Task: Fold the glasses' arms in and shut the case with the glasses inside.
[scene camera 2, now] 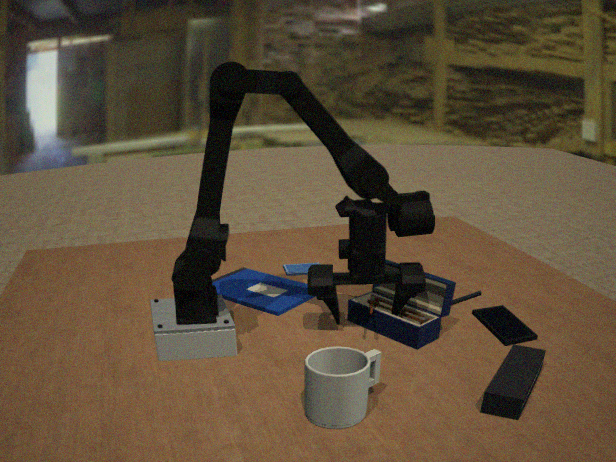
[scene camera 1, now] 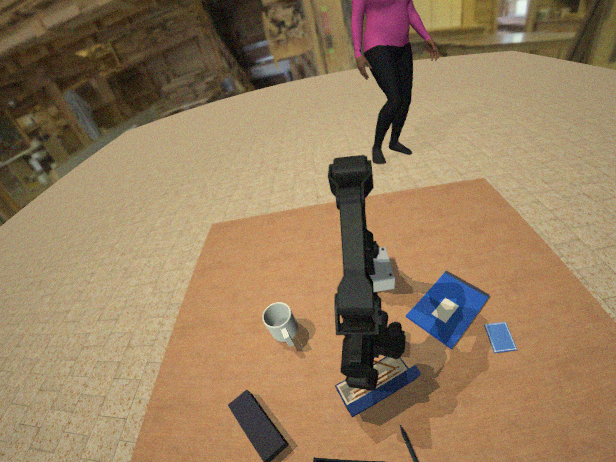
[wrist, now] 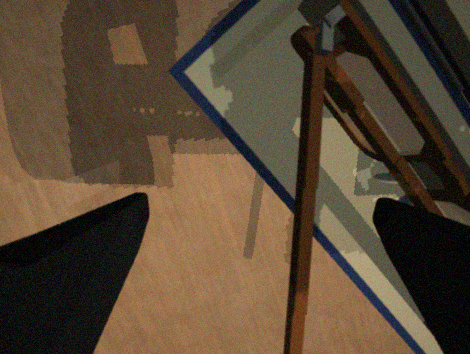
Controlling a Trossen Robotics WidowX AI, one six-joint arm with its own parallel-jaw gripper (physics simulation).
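Seen in the pictures: gripper, between the fingertips: (scene camera 2: 365, 322) (scene camera 1: 374, 362) (wrist: 262, 206); arm's base, origin of its link: (scene camera 2: 195, 315).
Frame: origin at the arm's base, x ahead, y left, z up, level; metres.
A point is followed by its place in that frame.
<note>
The blue case (scene camera 1: 385, 393) @[x 0.379, y 0.018, z 0.039 m] (scene camera 2: 392, 327) @[x 0.314, y -0.040, z -0.033 m] (wrist: 245, 90) @[x 0.286, y 0.048, z -0.049 m] stands open on the table, its lid tilted up along the far long side. The brown glasses (scene camera 2: 372, 306) @[x 0.287, y -0.009, z -0.004 m] (wrist: 309, 150) @[x 0.296, y 0.027, z -0.012 m] lie in it. One glasses arm sticks out over the near long wall, past the rim; the other looks folded along the frame. My gripper (scene camera 2: 368, 318) @[x 0.281, y 0.005, z -0.038 m] (wrist: 262, 206) @[x 0.281, y 0.005, z -0.038 m] points down, wide open and empty. One fingertip is over the table outside the near wall, the other over the case's inside. The stuck-out arm runs between them in the wrist view. In scene camera 1 the arm hides the fingers.
A grey mug (scene camera 1: 281, 325) @[x 0.198, y -0.223, z 0.030 m] (scene camera 2: 336, 392) @[x 0.153, y -0.280, z 0.007 m] stands near the case. A black box (scene camera 1: 257, 425) @[x 0.434, y -0.268, z -0.020 m] (scene camera 2: 512, 382) @[x 0.402, y -0.305, z -0.020 m], a phone (scene camera 2: 504, 325) @[x 0.523, y -0.080, z -0.047 m] and a pen (scene camera 1: 410, 445) @[x 0.470, y 0.063, z -0.046 m] (scene camera 2: 467, 298) @[x 0.519, y 0.071, z -0.050 m] lie beyond it. A blue book (scene camera 1: 460, 327) @[x 0.208, y 0.240, z -0.047 m] (scene camera 2: 230, 289) @[x 0.079, y 0.229, z -0.047 m] and blue card (scene camera 1: 500, 337) @[x 0.250, y 0.336, z -0.050 m] (scene camera 2: 300, 269) @[x 0.240, y 0.328, z -0.050 m] lie on the other side.
</note>
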